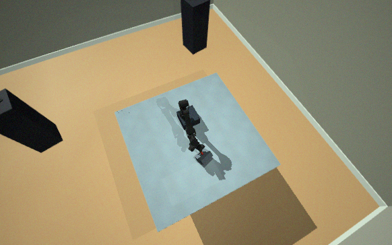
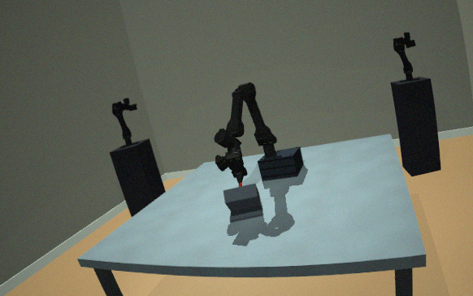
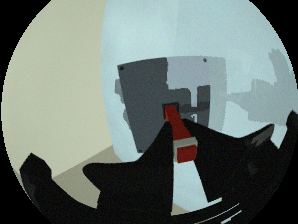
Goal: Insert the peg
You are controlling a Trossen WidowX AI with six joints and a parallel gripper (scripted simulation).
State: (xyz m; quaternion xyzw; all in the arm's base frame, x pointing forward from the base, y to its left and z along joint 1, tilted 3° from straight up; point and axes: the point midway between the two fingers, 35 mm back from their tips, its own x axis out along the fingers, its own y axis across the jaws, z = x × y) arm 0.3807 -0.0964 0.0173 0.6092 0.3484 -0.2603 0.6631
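The grey sloped panel block is 50 mm below my gripper tip, 40 mm ahead of it and 10 mm to the left of it. From my gripper tip the other things lie so: red peg (10 mm behind, 10 mm above).
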